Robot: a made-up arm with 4 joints.
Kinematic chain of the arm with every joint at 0, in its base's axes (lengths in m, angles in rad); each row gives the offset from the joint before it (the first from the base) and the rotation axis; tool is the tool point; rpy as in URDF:
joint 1: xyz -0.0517 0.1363 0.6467 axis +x
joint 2: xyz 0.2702 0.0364 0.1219 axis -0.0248 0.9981 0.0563
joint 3: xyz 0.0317 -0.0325 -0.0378 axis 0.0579 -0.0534 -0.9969
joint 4: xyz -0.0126 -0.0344 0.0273 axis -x
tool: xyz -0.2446 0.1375 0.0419 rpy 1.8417 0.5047 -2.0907
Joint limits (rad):
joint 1: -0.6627..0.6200
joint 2: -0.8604..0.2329
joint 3: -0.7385..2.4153
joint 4: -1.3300..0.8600
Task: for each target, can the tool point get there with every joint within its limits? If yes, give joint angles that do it. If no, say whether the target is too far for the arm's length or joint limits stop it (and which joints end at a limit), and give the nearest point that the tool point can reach.
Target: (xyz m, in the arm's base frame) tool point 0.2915 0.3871 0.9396
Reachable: yes | joints -0.0936 -0.4621 2.1568 -1.0675
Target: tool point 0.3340 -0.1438 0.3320
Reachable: no: joint limits stop it (at a limit: joint 2, joint 3, joint 4) | nearest point 0.1291 0.0452 0.5443 | short by 0.350 m
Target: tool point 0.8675 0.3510 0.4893
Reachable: no: too far | nearest point 0.5042 0.2688 0.6327 | short by 0.399 m
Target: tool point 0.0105 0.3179 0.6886
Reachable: yes | joints -0.3221 -0.6479 0.4397 -0.6778
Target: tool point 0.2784 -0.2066 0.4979
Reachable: no: joint limits stop it (at a limit: joint 2, joint 3, joint 4) | nearest point 0.1291 0.0105 0.5921 | short by 0.280 m
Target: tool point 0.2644 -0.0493 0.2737
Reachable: no: joint limits stop it (at a limit: joint 2, joint 3, joint 4) | nearest point 0.1291 0.0752 0.5240 | short by 0.311 m
